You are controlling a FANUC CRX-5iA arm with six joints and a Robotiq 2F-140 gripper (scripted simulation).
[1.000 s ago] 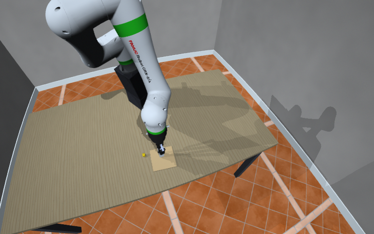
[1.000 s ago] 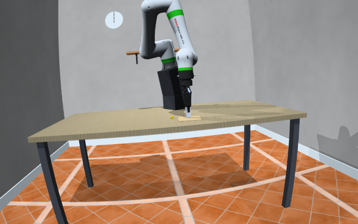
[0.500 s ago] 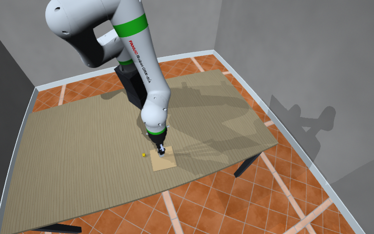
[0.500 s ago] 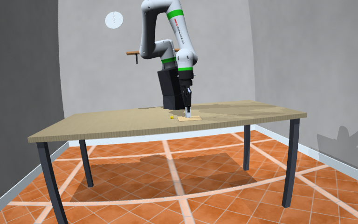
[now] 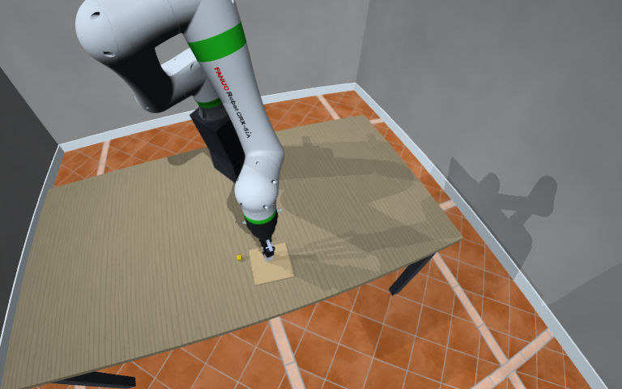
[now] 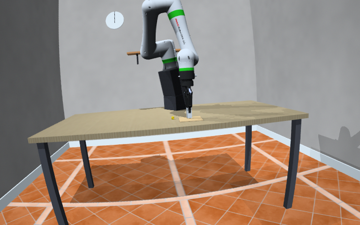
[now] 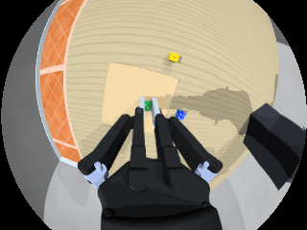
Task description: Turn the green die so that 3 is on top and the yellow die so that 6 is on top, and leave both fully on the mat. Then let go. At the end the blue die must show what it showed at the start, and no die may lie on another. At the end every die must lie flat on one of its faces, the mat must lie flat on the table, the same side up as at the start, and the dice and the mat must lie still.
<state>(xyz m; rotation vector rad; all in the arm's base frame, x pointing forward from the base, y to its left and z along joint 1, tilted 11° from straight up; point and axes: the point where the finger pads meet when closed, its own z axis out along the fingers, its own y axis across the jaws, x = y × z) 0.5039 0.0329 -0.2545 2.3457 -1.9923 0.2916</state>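
The green die is 30 mm below my hand. Round my hand: tan mat (20 mm ahead, 40 mm below); then blue die (80 mm behind, 10 mm to the left, 30 mm below); then yellow die (20 mm behind, 100 mm to the right, 30 mm below).
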